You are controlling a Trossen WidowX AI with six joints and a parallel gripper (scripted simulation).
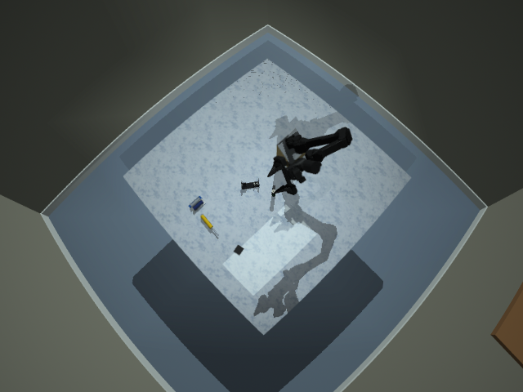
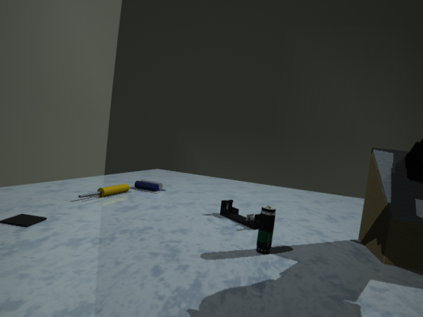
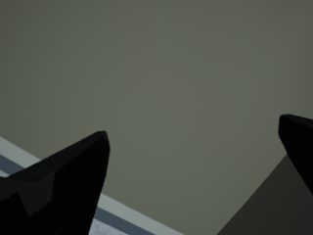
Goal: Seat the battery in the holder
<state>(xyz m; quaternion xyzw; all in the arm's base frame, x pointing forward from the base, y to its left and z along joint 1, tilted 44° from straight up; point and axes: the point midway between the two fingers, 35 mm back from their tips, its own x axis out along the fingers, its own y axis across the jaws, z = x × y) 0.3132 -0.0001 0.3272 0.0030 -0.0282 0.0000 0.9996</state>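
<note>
Now: gripper tip 70 mm past the battery, 70 mm to the left of it and 400 mm above it. The rest, counted from my gripper tip: yellow-handled screwdriver (320 mm ahead, 130 mm to the right, 430 mm below).
</note>
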